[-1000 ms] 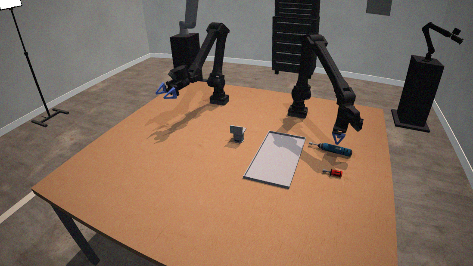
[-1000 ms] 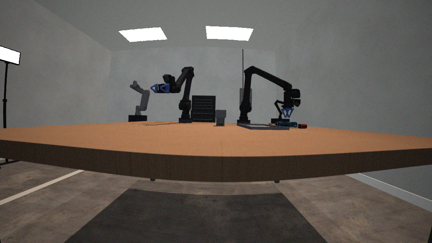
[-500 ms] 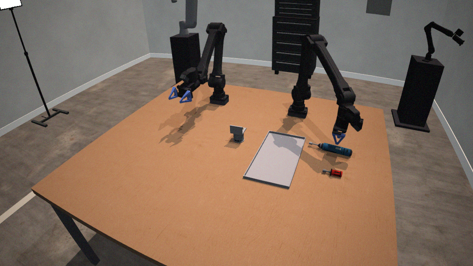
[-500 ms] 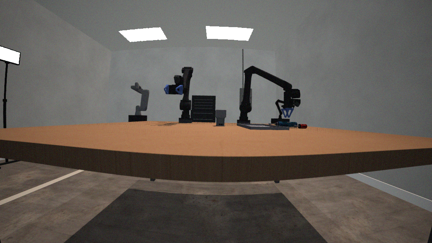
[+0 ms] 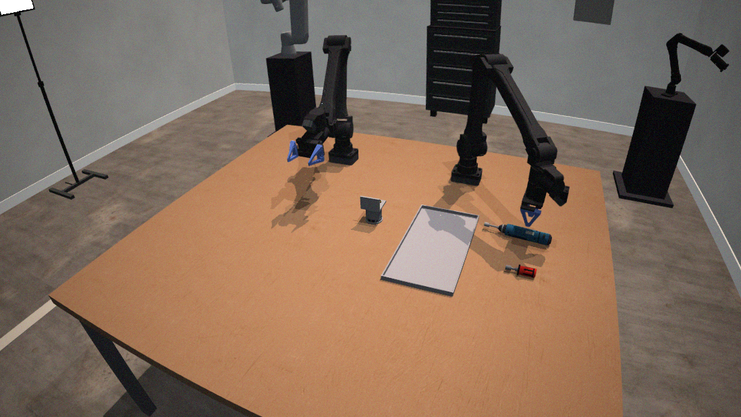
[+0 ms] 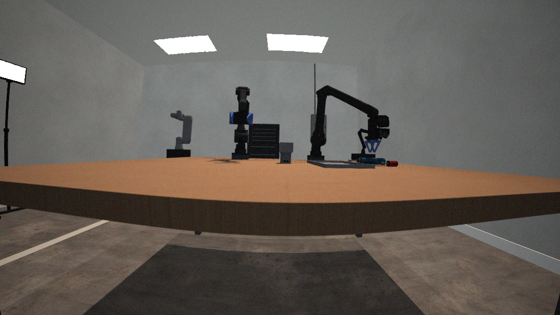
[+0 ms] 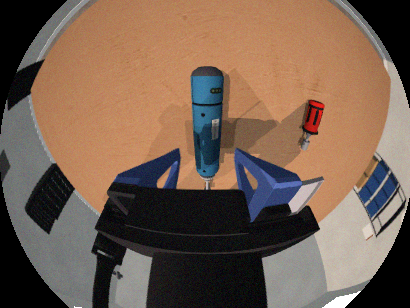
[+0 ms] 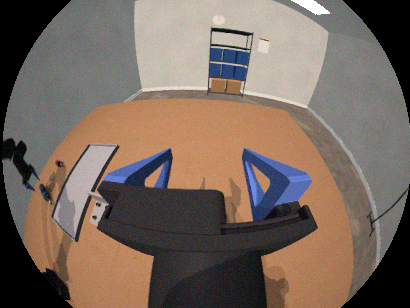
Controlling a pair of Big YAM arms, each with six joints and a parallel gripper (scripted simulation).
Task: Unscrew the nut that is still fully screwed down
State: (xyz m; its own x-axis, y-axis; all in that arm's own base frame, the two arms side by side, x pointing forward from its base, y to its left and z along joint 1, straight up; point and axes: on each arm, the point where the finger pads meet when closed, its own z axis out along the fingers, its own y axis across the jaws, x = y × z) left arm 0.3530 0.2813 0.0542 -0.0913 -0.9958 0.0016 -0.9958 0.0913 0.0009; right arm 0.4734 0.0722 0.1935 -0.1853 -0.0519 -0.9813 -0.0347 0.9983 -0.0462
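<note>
The grey bracket is 25 cm to the left of my right hand, 15 cm below it and 6 cm behind it. Round my right hand: flat grey tray: 50 cm to the left, 22 cm below, 2 cm ahead; then joint module: 25 cm to the left, 19 cm below, 6 cm behind; then red-handled tool: 78 cm to the left, 21 cm below, 7 cm ahead.
</note>
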